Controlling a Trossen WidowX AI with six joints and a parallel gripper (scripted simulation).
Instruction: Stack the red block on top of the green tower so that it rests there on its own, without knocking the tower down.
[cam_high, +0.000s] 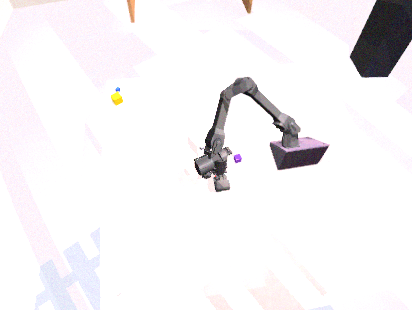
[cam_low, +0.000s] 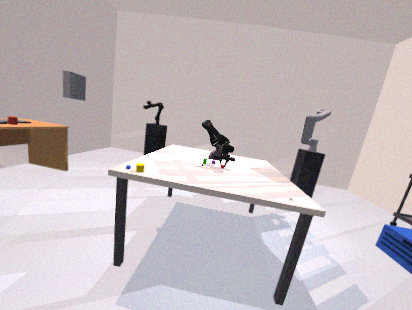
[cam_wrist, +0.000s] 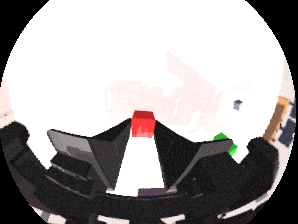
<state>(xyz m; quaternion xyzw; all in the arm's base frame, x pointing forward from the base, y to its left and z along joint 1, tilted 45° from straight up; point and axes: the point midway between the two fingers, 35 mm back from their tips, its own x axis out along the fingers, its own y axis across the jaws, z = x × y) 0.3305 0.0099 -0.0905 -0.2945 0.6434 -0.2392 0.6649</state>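
My gripper tip is now 10 cm past the purple block, 9 cm to the left of it and 1 cm below it. Also, from my gripper tip: yellow block (47 cm ahead, 52 cm to the right, 1 cm above); then red block (right at my gripper tip).
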